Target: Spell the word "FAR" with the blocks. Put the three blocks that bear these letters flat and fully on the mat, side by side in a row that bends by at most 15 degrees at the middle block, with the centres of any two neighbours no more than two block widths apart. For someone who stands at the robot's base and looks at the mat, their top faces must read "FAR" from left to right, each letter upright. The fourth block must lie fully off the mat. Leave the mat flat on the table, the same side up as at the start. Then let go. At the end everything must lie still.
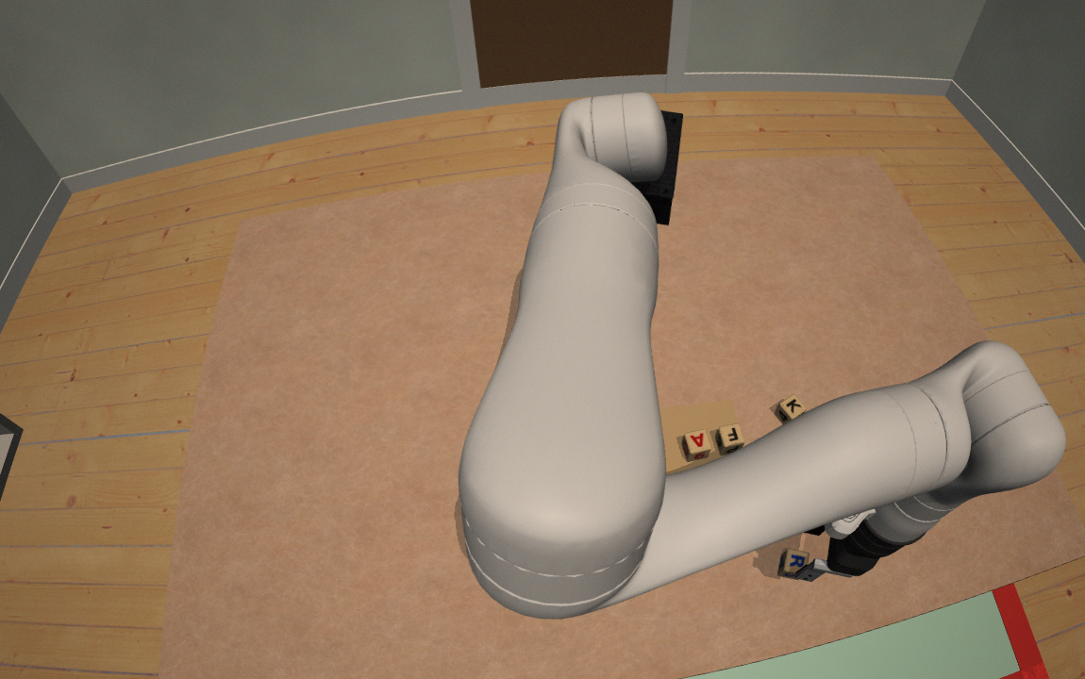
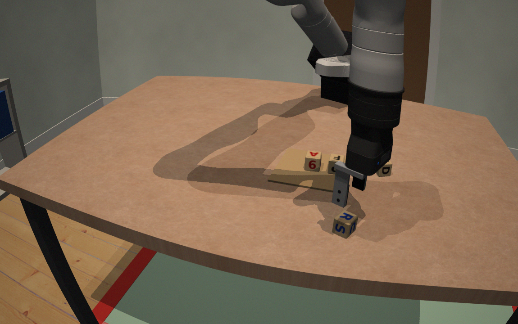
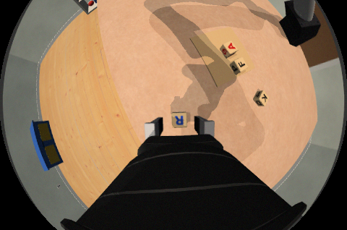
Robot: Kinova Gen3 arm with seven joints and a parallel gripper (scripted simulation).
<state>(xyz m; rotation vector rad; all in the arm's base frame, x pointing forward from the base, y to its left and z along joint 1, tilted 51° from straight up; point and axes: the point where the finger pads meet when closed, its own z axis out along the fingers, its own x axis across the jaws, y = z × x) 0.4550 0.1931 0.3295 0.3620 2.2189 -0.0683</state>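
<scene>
The R block lies 70 mm below my hand. Round my hand: F block (190 mm behind, 70 mm below, 40 mm to the right); then tan mat (180 mm behind, 90 mm to the right, 90 mm below); then K block (210 mm behind, 70 mm below, 60 mm to the left).
</scene>
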